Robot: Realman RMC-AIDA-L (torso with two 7-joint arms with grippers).
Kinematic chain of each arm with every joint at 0, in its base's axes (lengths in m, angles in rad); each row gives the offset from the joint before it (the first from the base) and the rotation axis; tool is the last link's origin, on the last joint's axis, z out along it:
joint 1: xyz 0 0 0.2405 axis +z
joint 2: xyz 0 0 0 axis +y
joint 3: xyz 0 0 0.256 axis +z
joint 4: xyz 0 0 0 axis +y
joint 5: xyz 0 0 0.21 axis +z
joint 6: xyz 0 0 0 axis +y
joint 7: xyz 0 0 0.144 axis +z
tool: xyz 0 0 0
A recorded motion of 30 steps. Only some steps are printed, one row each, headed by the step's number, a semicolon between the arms.
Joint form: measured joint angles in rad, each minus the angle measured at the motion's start. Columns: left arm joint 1, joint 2, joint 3, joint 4, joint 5, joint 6, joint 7; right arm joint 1, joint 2, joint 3, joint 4, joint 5, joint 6, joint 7.
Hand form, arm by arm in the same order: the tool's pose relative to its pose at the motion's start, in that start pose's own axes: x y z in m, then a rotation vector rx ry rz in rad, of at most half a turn. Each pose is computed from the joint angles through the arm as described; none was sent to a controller.
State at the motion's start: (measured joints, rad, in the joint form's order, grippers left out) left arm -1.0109 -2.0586 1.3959 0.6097 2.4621 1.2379 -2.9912; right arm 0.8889 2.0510 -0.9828 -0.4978 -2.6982 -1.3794 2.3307
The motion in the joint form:
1: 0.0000 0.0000 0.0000 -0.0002 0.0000 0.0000 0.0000; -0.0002 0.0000 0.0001 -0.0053 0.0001 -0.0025 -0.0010
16: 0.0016 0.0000 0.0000 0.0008 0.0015 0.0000 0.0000; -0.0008 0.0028 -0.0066 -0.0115 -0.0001 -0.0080 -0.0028
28: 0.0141 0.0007 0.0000 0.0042 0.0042 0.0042 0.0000; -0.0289 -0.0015 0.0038 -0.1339 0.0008 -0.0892 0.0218
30: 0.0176 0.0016 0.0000 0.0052 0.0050 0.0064 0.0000; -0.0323 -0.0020 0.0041 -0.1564 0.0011 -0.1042 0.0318
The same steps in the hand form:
1: 0.0000 0.0000 0.0000 0.0000 -0.0002 -0.0001; -0.0007 0.0000 -0.0010 0.0012 -0.0020 -0.0030
16: -0.0004 -0.0005 0.0001 0.0012 -0.0003 -0.0005; -0.0009 0.0013 -0.0007 0.0009 0.0032 -0.0118
28: -0.0040 -0.0042 0.0013 0.0026 -0.0070 -0.0091; -0.0038 -0.0010 -0.0214 0.0086 -0.0238 -0.0054
30: -0.0050 -0.0054 0.0014 0.0034 -0.0095 -0.0117; -0.0047 -0.0009 -0.0254 0.0110 -0.0278 -0.0015

